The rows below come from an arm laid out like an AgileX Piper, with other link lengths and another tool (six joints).
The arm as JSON. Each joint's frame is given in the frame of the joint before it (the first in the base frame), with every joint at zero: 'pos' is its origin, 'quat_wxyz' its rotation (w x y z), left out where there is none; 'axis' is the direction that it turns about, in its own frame. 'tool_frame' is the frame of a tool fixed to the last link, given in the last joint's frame.
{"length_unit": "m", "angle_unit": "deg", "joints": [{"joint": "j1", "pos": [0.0, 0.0, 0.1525], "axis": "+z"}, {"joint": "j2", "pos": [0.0, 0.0, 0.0], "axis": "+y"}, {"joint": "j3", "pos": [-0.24, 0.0, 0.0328], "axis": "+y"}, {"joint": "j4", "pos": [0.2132, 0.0, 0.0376], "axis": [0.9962, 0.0, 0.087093]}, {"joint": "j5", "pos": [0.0, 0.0, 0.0], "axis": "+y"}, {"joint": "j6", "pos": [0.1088, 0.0, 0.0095], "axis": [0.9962, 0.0, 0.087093]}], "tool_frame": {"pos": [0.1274, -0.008, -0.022], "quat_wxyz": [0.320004, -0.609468, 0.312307, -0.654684]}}
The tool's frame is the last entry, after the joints.
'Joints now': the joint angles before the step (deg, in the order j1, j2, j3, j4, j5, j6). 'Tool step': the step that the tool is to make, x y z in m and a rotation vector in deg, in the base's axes. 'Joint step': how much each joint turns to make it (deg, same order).
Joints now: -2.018 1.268 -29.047 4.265 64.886 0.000
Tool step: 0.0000 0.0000 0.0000 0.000 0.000 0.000
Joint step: 0.000 0.000 0.000 0.000 0.000 0.000
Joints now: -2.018 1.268 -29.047 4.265 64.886 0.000
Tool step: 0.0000 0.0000 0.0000 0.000 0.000 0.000
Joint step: 0.000 0.000 0.000 0.000 0.000 0.000
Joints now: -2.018 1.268 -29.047 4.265 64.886 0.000
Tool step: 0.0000 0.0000 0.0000 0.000 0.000 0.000
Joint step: 0.000 0.000 0.000 0.000 0.000 0.000
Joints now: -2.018 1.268 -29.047 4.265 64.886 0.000
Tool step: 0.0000 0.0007 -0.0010 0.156 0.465 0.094
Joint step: -0.027 0.411 0.009 0.193 0.052 -0.025
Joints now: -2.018 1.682 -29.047 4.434 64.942 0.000
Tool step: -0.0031 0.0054 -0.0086 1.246 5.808 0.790
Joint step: 0.032 5.150 -1.055 1.270 1.757 0.029
